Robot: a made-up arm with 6 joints.
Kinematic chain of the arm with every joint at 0, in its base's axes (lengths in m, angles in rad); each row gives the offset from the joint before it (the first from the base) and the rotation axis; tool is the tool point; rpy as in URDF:
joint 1: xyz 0 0 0.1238 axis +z
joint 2: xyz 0 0 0 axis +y
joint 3: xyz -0.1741 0 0.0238 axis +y
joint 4: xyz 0.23 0 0.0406 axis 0.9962 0 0.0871
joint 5: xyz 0 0 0 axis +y
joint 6: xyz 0.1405 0 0.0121 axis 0.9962 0 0.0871
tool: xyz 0 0 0 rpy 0 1.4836 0
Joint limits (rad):
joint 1: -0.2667..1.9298
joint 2: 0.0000..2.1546
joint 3: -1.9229..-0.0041
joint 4: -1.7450..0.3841
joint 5: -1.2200..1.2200
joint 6: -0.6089..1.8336
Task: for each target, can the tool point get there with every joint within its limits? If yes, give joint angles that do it. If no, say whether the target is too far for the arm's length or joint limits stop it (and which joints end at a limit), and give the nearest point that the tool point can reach.
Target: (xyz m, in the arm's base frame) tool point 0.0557 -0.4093 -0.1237
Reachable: no: joint limits stop it (at a limit: joint 1, joint 2) | nearest point 0.1100 -0.1662 -0.0270 | short by 0.267 m
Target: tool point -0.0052 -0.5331 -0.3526
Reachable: no: too far | nearest point 0.0915 -0.1432 -0.0604 | short by 0.497 m
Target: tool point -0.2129 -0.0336 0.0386
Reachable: no: joint limits stop it (at a limit: joint 1, joint 3, joint 5) | nearest point -0.1421 0.0043 0.0177 | short by 0.083 m
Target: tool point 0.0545 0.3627 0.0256
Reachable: yes | joints 1.4282 1.9736 -1.1528 -0.1197 0.1436 0.0959
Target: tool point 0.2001 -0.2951 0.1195
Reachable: no: joint limits stop it (at a limit: joint 1, joint 5) | nearest point 0.2263 -0.1992 0.1195 | short by 0.099 m
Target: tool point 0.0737 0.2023 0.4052
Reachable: yes | joints 1.4003 0.7086 -1.1208 -0.6929 0.4376 0.0539
